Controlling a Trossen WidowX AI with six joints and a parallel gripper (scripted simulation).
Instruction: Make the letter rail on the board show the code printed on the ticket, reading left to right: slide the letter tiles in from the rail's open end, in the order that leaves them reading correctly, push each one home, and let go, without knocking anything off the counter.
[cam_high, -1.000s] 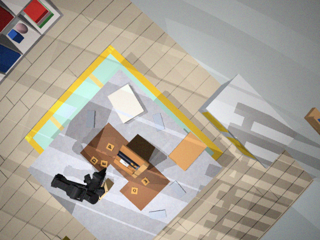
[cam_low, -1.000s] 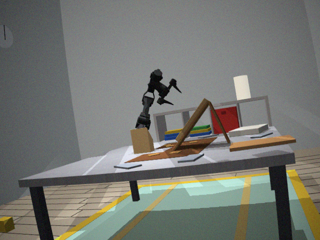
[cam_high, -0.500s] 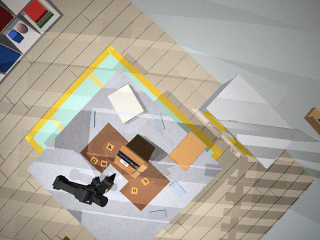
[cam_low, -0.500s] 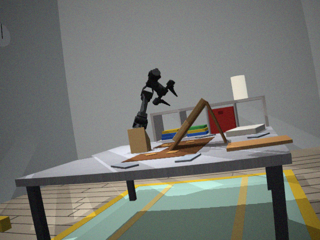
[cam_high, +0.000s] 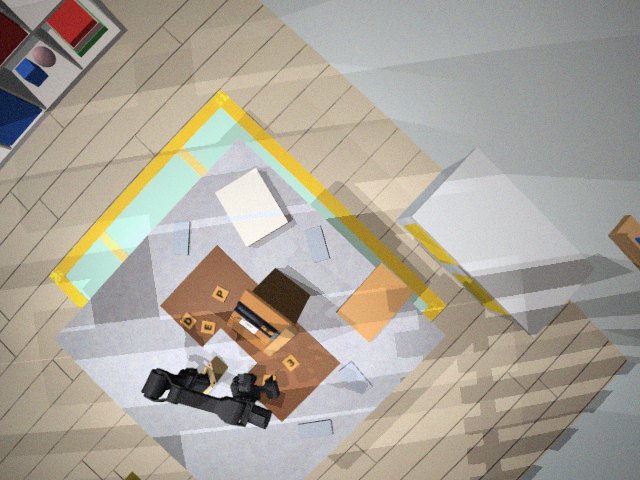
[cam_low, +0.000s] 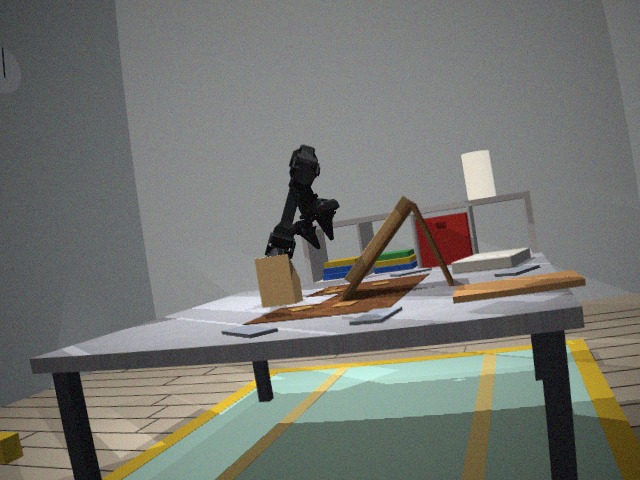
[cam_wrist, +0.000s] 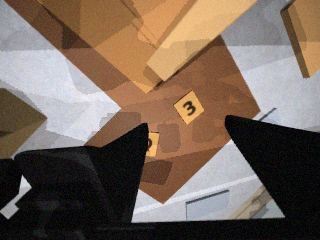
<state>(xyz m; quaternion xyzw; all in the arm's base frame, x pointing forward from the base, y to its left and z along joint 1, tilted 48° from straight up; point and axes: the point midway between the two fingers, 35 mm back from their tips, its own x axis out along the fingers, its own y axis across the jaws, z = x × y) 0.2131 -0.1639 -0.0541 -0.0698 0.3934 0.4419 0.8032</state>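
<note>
My gripper tip is now 170 mm above the letter tile, 80 mm past it and 60 mm to the left of it. Also, from my gripper tip: orange plank (510 mm ahead, 170 mm to the right, 160 mm below); white ticket (180 mm to the left, 80 mm ahead, 70 mm below); brown mat (170 mm below, 150 mm to the left, 20 mm behind).
</note>
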